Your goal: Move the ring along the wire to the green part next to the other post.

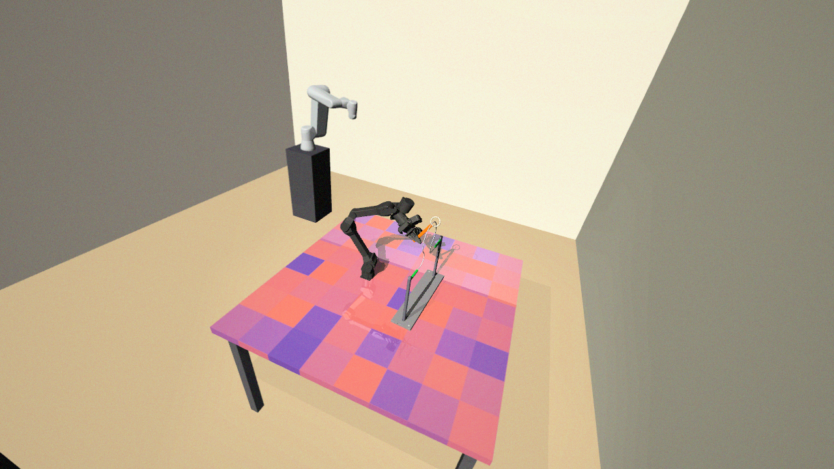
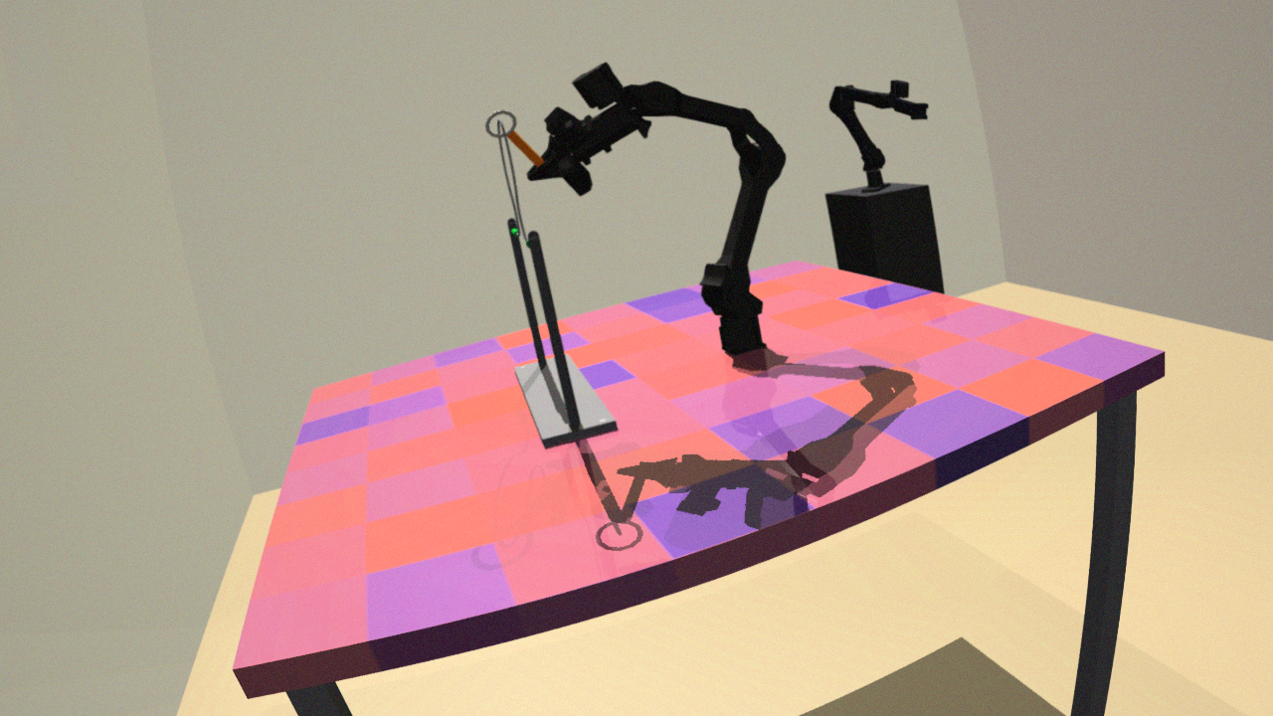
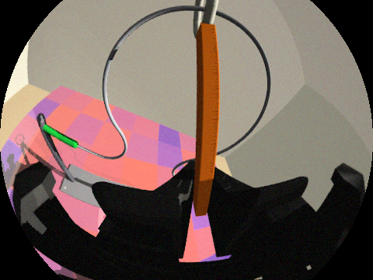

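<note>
The ring with orange handle is 20 mm ahead of my gripper tip, 50 mm to the left of it and 70 mm above it.
</note>
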